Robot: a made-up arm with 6 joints.
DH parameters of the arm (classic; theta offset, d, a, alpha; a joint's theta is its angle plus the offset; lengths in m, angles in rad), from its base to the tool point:
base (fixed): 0 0 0 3.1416
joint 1: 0 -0.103 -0.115 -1.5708
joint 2: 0 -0.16 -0.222 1.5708
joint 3: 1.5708 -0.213 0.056 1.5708
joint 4: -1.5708 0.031 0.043 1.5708
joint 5: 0 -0.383 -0.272 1.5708
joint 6: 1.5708 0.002 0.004 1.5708
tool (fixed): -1.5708 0.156 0 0
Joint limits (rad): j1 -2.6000..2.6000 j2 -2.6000..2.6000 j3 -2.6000..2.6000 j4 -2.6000..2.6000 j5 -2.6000..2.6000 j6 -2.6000..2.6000
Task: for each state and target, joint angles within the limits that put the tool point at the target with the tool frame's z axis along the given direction. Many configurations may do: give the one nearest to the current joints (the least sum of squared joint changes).
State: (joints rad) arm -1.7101 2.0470 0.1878 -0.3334 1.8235 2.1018
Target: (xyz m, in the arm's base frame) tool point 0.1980 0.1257 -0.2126 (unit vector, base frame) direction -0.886 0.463 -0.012
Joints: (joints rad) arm -1.8788 2.4809 -0.3694 -0.2655 0.9787 1.9091
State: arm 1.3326 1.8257 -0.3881 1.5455 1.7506 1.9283
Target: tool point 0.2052 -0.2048 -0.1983 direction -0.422 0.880 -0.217
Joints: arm 1.7823 2.3818 -0.0771 2.1858 1.2645 1.1803
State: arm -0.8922 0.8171 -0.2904 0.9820 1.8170 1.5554
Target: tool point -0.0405 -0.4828 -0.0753 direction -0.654 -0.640 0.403
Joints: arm -1.0146 0.7159 -0.4113 1.0850 1.8904 1.8761
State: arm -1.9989 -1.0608 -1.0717 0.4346 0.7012 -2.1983
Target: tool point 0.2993 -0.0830 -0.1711 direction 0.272 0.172 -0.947
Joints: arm -2.6000 -0.3907 -1.5356 1.1281 0.9873 -1.9122
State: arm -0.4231 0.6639 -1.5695 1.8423 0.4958 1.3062
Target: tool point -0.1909 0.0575 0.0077 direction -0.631 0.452 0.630
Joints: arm -0.1702 0.5295 -2.1221 1.3762 1.0511 0.8837
